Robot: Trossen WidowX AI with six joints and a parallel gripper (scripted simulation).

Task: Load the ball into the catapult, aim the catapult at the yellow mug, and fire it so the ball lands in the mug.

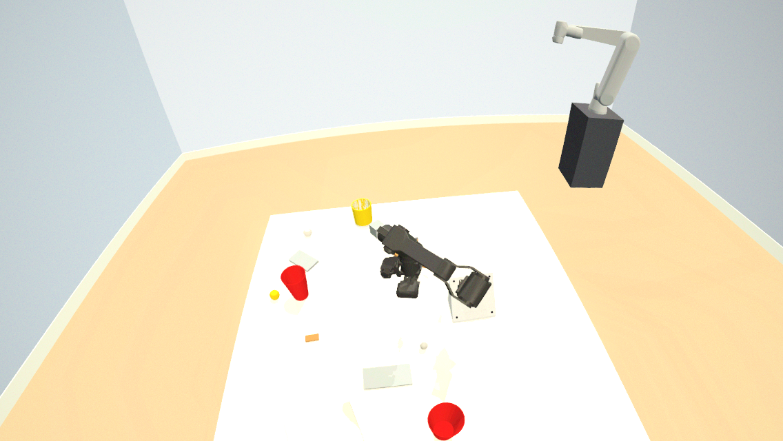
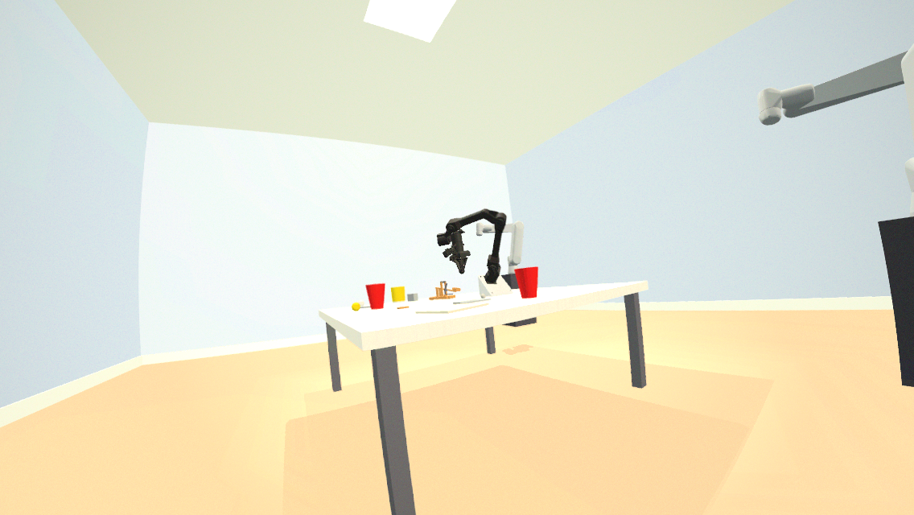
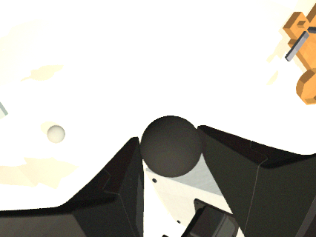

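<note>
My gripper tip is now 240 mm to the left of the catapult and 90 mm above it. Also, from my gripper tip: small orange block 350 mm ahead, 140 mm below, 120 mm to the left; then grey cube 430 mm to the right, 160 mm ahead, 120 mm below; then black ball 10 mm above.
</note>
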